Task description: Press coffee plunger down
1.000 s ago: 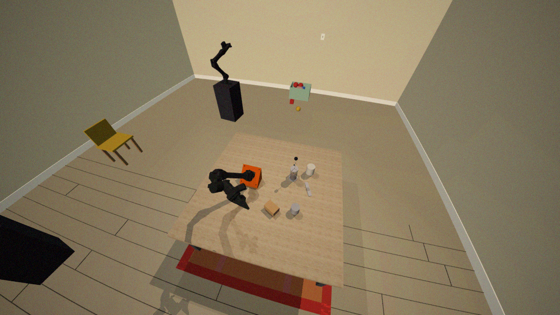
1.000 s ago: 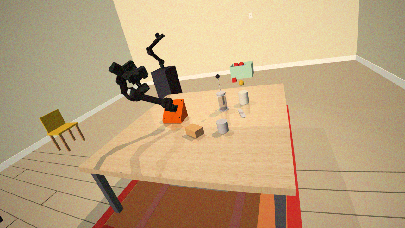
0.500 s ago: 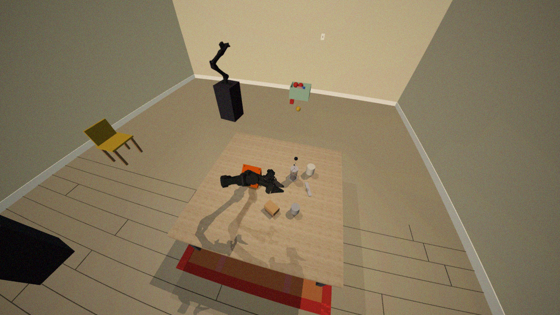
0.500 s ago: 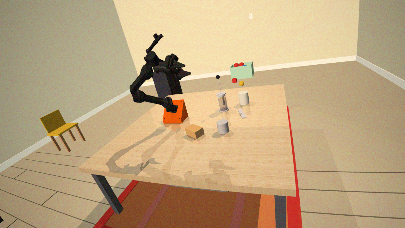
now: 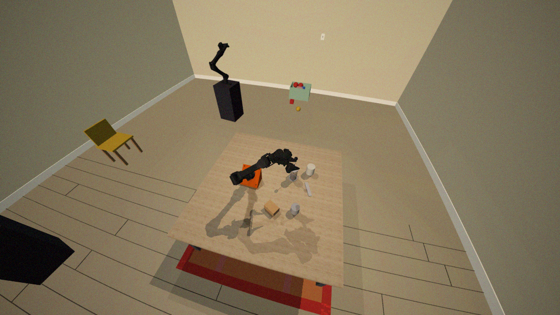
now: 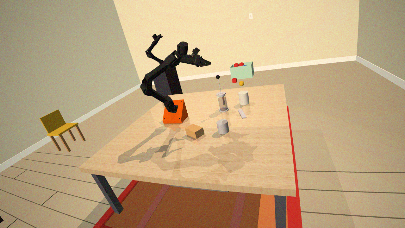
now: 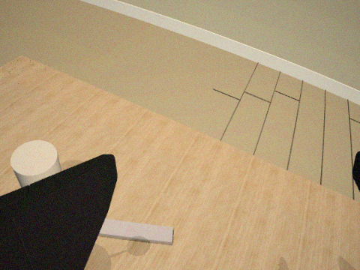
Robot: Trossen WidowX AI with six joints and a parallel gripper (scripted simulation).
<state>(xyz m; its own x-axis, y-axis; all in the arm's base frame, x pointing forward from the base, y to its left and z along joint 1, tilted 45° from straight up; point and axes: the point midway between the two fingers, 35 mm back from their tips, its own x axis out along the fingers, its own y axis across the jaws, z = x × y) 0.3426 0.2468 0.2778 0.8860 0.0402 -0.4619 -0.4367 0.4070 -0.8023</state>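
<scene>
Now: gripper tip 60 mm past the coffee press, 200 mm to the right of it and 280 mm above it. From my gripper tip the other things lie so: grey cylinder 60 mm ahead, 130 mm to the right, 380 mm below.
</scene>
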